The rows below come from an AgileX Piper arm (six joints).
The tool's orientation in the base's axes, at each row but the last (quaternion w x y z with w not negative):
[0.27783, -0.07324, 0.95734, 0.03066]
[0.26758, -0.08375, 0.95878, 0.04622]
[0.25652, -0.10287, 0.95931, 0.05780]
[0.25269, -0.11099, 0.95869, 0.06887]
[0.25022, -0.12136, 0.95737, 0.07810]
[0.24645, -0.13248, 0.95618, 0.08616]
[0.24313, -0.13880, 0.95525, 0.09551]
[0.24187, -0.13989, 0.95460, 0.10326]
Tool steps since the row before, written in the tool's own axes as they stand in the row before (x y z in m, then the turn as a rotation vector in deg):
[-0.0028, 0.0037, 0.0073, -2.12, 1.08, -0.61]
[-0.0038, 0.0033, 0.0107, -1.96, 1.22, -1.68]
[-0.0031, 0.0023, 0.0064, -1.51, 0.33, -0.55]
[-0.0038, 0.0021, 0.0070, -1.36, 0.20, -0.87]
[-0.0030, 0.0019, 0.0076, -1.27, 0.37, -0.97]
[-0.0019, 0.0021, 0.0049, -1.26, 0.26, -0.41]
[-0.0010, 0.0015, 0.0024, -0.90, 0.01, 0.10]
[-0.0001, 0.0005, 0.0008, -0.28, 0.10, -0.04]
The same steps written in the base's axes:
[0.0056, 0.0047, -0.0046, 1.28, 1.27, 1.67]
[0.0080, 0.0052, -0.0070, 0.58, 1.24, 2.51]
[0.0052, 0.0038, -0.0038, 0.94, 0.48, 1.25]
[0.0060, 0.0040, -0.0040, 0.70, 0.27, 1.45]
[0.0055, 0.0040, -0.0049, 0.53, 0.40, 1.50]
[0.0032, 0.0035, -0.0031, 0.80, 0.42, 1.00]
[0.0014, 0.0022, -0.0014, 0.80, 0.23, 0.36]
[0.0003, 0.0007, -0.0006, 0.19, 0.14, 0.18]

